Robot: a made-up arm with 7 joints.
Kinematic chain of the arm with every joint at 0, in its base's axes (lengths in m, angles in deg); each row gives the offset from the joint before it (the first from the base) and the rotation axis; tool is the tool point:
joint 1: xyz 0 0 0.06 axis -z
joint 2: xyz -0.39 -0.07 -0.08 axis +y
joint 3: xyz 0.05 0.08 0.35 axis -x
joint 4: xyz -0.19 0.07 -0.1 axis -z
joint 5: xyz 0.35 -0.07 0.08 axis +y
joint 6: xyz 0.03 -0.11 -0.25 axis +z
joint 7: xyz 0.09 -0.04 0 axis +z
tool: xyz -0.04 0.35 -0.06
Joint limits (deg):
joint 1: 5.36..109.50
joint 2: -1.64..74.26
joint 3: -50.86..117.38
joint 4: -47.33..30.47
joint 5: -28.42..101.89
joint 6: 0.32..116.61
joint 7: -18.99..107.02
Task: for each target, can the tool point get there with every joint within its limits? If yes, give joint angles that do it. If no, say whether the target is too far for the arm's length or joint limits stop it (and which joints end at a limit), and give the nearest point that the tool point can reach.
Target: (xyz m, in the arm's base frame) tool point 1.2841 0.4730 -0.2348
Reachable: no: joint limits stop it (at a limit: joint 2, joint 4, joint 5, joint 6, joint 7) | nearest point 0.6422 0.2365 -0.1708 | short by 0.687 m
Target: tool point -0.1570 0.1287 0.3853
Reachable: yes | joints 96.92 47.38 37.29 -9.52 59.85 58.70 53.87
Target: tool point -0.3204 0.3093 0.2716
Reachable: yes | joints 77.74 52.54 -5.06 15.31 42.05 31.43 83.15
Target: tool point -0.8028 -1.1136 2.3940
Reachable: no: too far | nearest point -0.3619 -0.2916 0.9119 | short by 1.751 m
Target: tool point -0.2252 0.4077 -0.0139
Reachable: yes | joints 79.08 33.49 -37.28 -0.22 41.59 67.07 76.95
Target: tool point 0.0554 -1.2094 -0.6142
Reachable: no: joint limits stop it (at a limit: joint 1, joint 2, joint 4, joint 5, joint 7) | nearest point -0.0071 -0.6087 -0.2412 | short by 0.710 m
